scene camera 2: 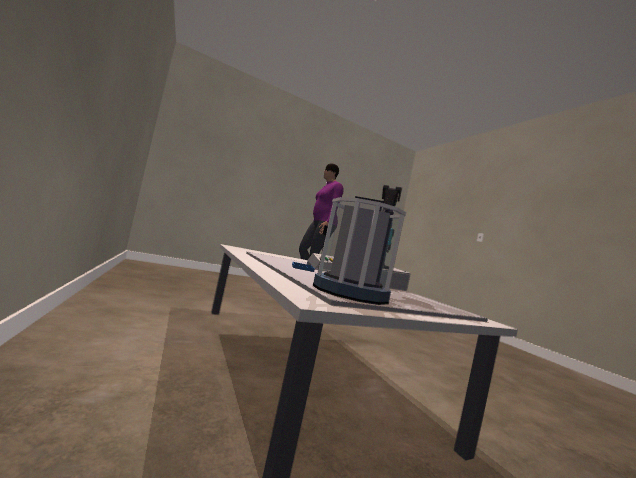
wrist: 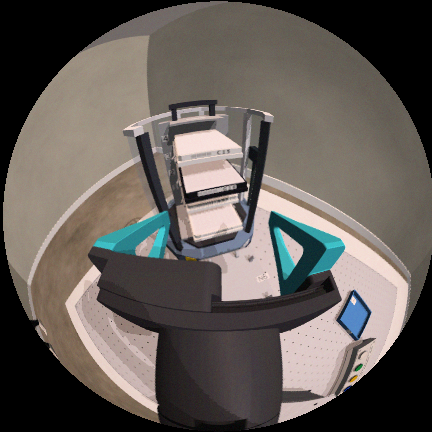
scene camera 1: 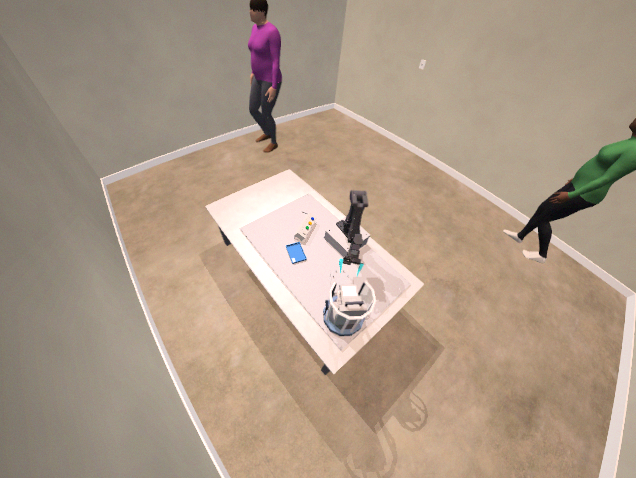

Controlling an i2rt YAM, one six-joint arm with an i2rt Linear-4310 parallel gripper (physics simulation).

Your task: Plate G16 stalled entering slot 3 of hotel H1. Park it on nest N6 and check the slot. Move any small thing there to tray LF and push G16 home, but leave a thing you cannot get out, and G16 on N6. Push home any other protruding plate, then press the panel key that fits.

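Frame: origin at the arm's base, x ahead, y left, z up, level; metres.
Where they show: gripper, between the fingertips: (wrist: 218, 216) (scene camera 1: 348, 274); arm's base, origin of its link: (scene camera 1: 347, 231).
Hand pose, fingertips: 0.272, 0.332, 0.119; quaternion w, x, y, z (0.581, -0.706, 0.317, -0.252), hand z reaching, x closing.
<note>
Each offset is from my fingertips to the top centre of the thing, as dx, dy, dz. "pt": to the spot under its first point.
Hotel H1 {+0.100, +0.136, +0.099} (scene camera 1: 352, 315) (scene camera 2: 354, 291) (wrist: 258, 170) stands at the table's near end. In the wrist view plate C15 {+0.085, +0.116, +0.031} (wrist: 207, 144) is on top. Below it the black-fronted plate G16 {+0.073, +0.095, -0.010} (wrist: 212, 175) juts out level and hides the inside of its slot. A pale plate edge {pt +0.053, +0.062, -0.056} (wrist: 212, 202) and the lowest plate {+0.071, +0.092, -0.092} (wrist: 215, 221) show under it, labels unreadable. My gripper (scene camera 1: 350, 269) (wrist: 218, 216) is open and empty in front of the hotel; no plate is between the fingers. The N6 label {pt +0.045, -0.066, -0.152} (wrist: 263, 277) lies on the mat. The blue tray {+0.111, -0.408, -0.194} (scene camera 1: 296, 252) (scene camera 2: 302, 266) (wrist: 354, 314) shows no readable name.
The key panel {-0.060, -0.557, -0.128} (scene camera 1: 303, 235) (wrist: 346, 367) has white, green, yellow and blue keys, beyond the tray. A grey box-like part (scene camera 1: 336, 244) (scene camera 2: 398, 280) is beside the arm. Dark hotel posts flank the plates. Two people (scene camera 1: 265, 53) (scene camera 1: 596, 177) are away from the table.
</note>
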